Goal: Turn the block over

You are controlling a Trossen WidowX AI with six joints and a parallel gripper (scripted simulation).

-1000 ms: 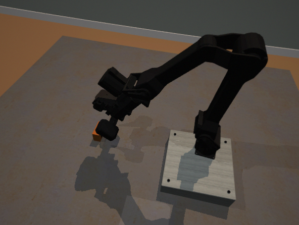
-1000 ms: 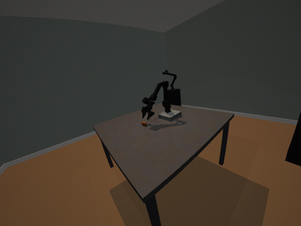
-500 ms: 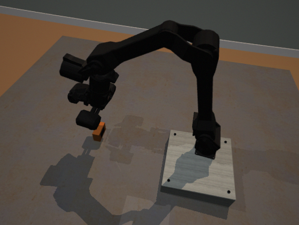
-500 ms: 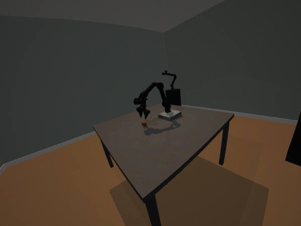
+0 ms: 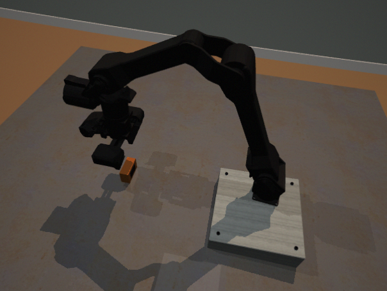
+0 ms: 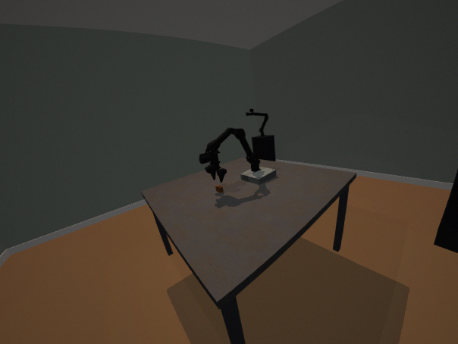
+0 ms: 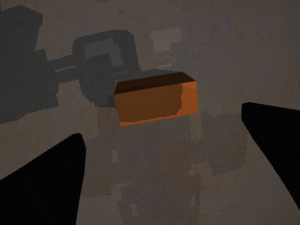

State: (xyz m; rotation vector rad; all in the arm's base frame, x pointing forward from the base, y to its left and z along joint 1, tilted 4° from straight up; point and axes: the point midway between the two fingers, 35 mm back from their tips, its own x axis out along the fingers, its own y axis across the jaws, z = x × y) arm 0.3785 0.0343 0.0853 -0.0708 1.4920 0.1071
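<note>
The orange block is 60 mm below my gripper tip and 10 mm behind it.
</note>
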